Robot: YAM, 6 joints.
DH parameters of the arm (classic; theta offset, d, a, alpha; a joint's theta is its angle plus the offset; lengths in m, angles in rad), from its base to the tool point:
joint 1: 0 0.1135 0.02 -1.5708
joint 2: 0 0 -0.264 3.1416
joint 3: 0.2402 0 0.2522 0
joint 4: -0.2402 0 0.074 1.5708
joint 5: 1.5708 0 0 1.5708
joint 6: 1.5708 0.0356 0 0
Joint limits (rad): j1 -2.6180..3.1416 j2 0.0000..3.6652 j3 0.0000..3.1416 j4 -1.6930..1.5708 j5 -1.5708..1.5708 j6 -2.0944..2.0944
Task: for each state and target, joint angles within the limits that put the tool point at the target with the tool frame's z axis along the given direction. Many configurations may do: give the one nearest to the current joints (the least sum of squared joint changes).
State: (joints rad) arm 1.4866 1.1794 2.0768 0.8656 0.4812 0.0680
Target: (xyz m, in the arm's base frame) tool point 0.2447 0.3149 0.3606 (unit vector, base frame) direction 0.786 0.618 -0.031
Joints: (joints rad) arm 0.9338 1.6410 1.3502 0.2587 0.2673 0.0680
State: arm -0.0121 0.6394 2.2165 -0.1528 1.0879 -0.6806
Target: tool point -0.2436 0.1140 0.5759 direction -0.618 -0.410 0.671
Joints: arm -0.5258 0.4719 1.8362 0.6620 0.7271 -0.6806
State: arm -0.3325 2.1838 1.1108 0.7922 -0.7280 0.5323
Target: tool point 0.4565 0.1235 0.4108 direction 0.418 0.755 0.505
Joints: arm 0.2154 2.0619 1.8115 0.9756 -0.7053 0.5323
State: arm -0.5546 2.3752 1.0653 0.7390 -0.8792 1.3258
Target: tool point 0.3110 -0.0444 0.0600 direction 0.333 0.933 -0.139
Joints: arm -0.2538 2.0610 0.7693 0.2856 -1.4056 1.3258
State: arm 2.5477 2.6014 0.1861 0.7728 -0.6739 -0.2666
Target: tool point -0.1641 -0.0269 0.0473 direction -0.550 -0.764 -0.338
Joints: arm 3.1396 2.1220 0.0018 1.5679 -0.8710 -0.2666
